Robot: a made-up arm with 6 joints. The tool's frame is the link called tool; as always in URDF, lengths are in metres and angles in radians. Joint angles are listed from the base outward.
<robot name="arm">
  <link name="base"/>
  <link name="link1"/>
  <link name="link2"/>
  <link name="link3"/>
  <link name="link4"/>
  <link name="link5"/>
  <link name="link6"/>
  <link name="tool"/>
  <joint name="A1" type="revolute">
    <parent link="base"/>
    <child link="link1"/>
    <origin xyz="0 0 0.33" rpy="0 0 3.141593"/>
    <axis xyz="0 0 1"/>
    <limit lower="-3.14" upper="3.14"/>
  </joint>
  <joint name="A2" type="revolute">
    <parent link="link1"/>
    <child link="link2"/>
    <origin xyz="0.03 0.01 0" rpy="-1.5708 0 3.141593"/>
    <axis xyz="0 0 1"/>
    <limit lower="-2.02" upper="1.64"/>
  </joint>
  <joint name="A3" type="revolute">
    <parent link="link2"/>
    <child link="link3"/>
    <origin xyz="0.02 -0.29 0" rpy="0 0 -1.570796"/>
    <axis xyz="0 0 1"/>
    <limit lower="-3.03" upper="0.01"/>
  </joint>
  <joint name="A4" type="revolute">
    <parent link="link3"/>
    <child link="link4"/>
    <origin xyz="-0.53 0.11 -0.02" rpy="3.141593 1.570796 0"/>
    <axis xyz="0 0 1"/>
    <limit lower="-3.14" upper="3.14"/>
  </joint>
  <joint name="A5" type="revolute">
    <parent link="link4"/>
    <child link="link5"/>
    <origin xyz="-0.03 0.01 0.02" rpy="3.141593 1.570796 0"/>
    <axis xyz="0 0 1"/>
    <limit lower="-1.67" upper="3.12"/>
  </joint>
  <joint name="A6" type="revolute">
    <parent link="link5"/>
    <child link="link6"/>
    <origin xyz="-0.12 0.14 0.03" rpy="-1.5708 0 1.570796"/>
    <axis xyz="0 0 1"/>
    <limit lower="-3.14" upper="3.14"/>
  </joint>
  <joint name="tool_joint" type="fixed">
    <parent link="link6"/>
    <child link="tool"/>
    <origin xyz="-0.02 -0.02 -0.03" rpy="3.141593 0 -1.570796"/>
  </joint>
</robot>
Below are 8 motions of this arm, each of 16 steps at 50 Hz.
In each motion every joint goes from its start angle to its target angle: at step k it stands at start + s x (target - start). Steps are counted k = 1, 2, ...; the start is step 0. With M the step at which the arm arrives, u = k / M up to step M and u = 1 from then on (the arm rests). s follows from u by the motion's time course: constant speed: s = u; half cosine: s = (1 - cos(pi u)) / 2; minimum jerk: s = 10 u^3 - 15 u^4 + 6 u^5.
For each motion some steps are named. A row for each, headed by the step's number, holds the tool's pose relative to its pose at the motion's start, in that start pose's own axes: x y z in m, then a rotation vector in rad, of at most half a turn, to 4 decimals.
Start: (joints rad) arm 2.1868 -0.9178 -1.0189 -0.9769 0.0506 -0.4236
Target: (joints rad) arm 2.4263 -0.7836 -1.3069 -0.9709 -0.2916 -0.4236
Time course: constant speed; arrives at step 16
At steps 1, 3, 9, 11, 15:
1: -0.0077 -0.0076 0.0031 -0.0350 0.0157 -0.0058
3: -0.0231 -0.0223 0.0099 -0.1046 0.0474 -0.0178
9: -0.0681 -0.0607 0.0349 -0.3109 0.1454 -0.0571
11: -0.0827 -0.0715 0.0445 -0.3788 0.1792 -0.0712
15: -0.1110 -0.0901 0.0651 -0.5128 0.2484 -0.1009

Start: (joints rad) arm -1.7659 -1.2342 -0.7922 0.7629 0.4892 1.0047
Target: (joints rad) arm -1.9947 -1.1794 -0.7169 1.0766 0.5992 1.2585
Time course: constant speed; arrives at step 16
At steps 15, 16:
15: -0.0498 -0.1117 -0.0236 -0.0625 0.0527 -0.5301
16: -0.0536 -0.1195 -0.0238 -0.0666 0.0524 -0.5660

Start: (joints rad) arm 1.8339 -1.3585 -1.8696 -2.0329 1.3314 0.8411
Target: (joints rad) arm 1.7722 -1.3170 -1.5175 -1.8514 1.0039 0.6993
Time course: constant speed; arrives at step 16
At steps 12, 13, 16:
12: 0.1461 0.1187 0.1496 -0.1222 -0.3799 0.3305
13: 0.1551 0.1308 0.1619 -0.1305 -0.4113 0.3568
16: 0.1792 0.1688 0.1986 -0.1532 -0.5054 0.4345

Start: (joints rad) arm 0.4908 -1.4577 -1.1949 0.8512 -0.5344 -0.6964
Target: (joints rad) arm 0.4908 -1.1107 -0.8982 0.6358 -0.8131 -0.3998
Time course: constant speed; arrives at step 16
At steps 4, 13, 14, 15, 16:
4: 0.0053 0.0934 -0.0102 0.0746 0.0314 0.0348
13: 0.0013 0.2955 0.0136 0.2294 0.0703 0.1133
14: -0.0004 0.3166 0.0201 0.2460 0.0719 0.1214
15: -0.0024 0.3372 0.0273 0.2626 0.0730 0.1292
16: -0.0045 0.3575 0.0351 0.2793 0.0736 0.1369

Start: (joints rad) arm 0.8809 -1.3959 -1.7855 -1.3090 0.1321 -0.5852
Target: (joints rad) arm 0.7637 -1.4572 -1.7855 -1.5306 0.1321 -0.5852
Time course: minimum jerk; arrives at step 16
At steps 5, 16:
5: -0.0042 -0.0054 0.0048 0.0072 0.0173 0.0591
16: -0.0223 -0.0298 0.0270 0.0427 0.0960 0.3277

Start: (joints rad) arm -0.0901 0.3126 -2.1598 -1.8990 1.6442 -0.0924
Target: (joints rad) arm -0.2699 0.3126 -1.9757 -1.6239 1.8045 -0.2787
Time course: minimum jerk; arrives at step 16
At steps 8, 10, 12, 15, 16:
8: 0.0875 0.0129 -0.0402 0.1255 -0.1222 0.2169
10: 0.1263 0.0233 -0.0580 0.1838 -0.1816 0.3146
12: 0.1555 0.0331 -0.0713 0.2291 -0.2290 0.3889
15: 0.1725 0.0397 -0.0789 0.2560 -0.2578 0.4326
16: 0.1729 0.0398 -0.0791 0.2566 -0.2585 0.4336

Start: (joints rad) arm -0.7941 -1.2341 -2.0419 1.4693 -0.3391 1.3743
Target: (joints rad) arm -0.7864 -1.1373 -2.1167 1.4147 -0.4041 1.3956
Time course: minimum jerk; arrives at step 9
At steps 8, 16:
8: -0.0104 -0.0193 -0.0146 -0.0148 -0.0607 0.0301
16: -0.0105 -0.0195 -0.0148 -0.0150 -0.0614 0.0304

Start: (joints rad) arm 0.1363 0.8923 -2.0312 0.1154 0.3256 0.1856
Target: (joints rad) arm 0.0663 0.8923 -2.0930 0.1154 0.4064 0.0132
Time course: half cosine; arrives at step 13
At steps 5, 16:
5: -0.0174 -0.0139 0.0051 0.0016 0.0145 0.0409
16: -0.0547 -0.0420 0.0176 0.0076 0.0444 0.1265

